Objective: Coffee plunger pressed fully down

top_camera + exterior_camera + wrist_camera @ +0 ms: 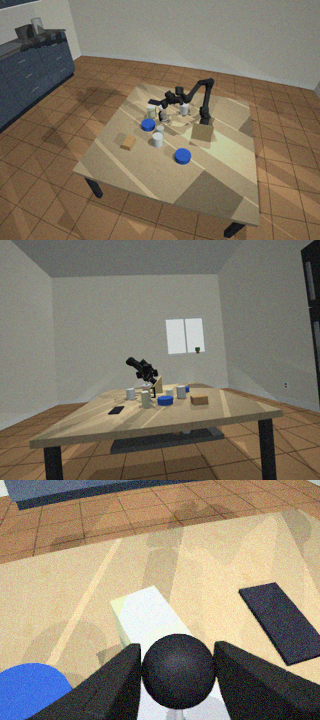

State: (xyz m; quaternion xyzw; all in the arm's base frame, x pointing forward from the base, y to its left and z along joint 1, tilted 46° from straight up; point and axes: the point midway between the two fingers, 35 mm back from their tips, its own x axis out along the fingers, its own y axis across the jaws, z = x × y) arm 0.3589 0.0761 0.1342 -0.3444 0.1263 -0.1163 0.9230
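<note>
Now: the coffee press 10 cm below my gripper tip, 2 cm to the left of it and 2 cm behind it. Round my gripper tip: black phone (20 cm to the right, 19 cm below, 15 cm ahead); then block (40 cm to the left, 17 cm below, 10 cm ahead).
</note>
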